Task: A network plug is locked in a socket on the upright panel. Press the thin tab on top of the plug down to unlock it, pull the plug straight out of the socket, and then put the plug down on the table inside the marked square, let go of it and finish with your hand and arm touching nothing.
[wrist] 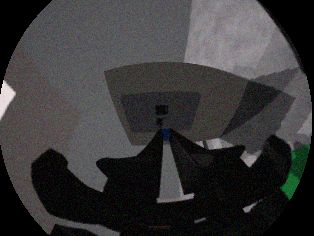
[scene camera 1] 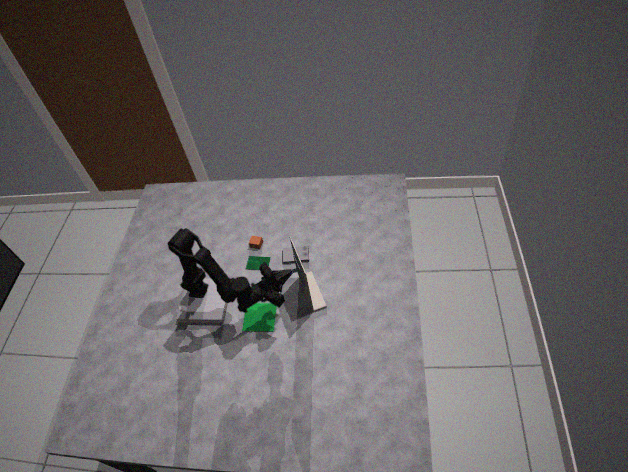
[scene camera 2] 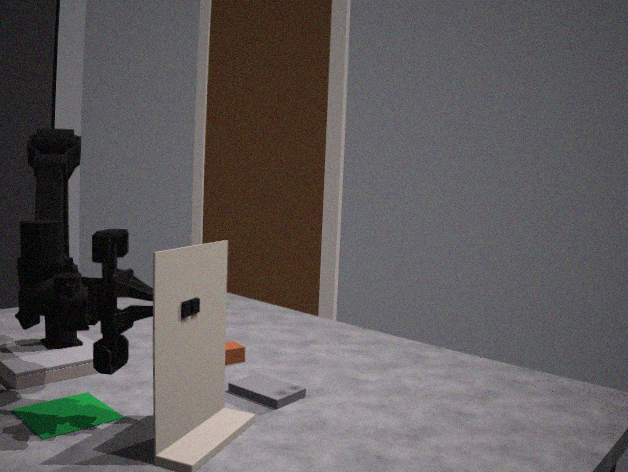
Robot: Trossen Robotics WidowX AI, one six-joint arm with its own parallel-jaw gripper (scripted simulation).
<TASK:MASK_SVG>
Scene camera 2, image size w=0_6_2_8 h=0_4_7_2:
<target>my gripper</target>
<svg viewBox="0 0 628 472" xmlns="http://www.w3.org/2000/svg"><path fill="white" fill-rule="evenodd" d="M127 229L106 229L97 231L92 235L92 261L102 263L102 278L81 277L80 273L63 273L53 276L52 308L58 320L62 320L62 331L89 331L89 325L95 325L100 321L103 338L93 343L93 368L100 374L116 373L117 370L127 363L129 340L121 333L129 330L135 321L150 316L153 317L153 306L129 305L122 310L117 308L117 298L134 298L153 302L153 288L135 277L132 268L126 270L117 268L117 258L123 258L129 252L129 232Z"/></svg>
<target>flat grey plate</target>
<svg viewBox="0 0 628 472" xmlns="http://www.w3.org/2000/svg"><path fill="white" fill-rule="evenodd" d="M228 383L229 392L275 409L280 409L285 405L306 397L306 388L261 373L255 373Z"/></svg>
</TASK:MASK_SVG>
